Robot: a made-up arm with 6 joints.
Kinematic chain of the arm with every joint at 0, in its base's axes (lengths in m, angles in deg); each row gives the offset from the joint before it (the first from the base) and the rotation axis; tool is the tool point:
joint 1: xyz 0 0 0.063 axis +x
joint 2: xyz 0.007 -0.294 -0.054 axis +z
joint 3: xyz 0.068 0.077 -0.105 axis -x
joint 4: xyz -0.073 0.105 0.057 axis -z
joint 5: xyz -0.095 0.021 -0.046 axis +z
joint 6: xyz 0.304 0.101 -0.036 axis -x
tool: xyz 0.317 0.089 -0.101
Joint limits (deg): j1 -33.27..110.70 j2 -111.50..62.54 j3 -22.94..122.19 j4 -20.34..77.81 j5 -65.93..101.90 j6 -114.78..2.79
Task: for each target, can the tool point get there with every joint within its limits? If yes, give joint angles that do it. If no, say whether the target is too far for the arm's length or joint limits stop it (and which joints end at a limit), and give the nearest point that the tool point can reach.
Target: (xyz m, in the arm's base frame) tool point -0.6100 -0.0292 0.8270
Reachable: no: joint limits stop it (at a limit: joint 1, joint 5) | nearest point -0.4678 0.0345 0.6000 | short by 0.275 m
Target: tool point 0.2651 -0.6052 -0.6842
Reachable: yes | joints -11.96 -25.58 90.34 22.12 57.50 -19.46
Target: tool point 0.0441 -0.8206 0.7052
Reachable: no: joint limits stop it (at a limit: joint 1, joint 2, joint 3, joint 4, joint 6) | nearest point 0.0699 -0.8045 0.6486 | short by 0.064 m
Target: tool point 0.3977 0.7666 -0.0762
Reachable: yes | joints 78.40 16.91 82.19 58.77 79.45 -69.25
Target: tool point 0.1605 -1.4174 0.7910
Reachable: no: too far | nearest point 0.2089 -0.9723 0.5023 | short by 0.533 m
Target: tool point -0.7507 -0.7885 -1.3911
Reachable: no: too far | nearest point -0.4209 -0.4856 -0.8326 | short by 0.716 m
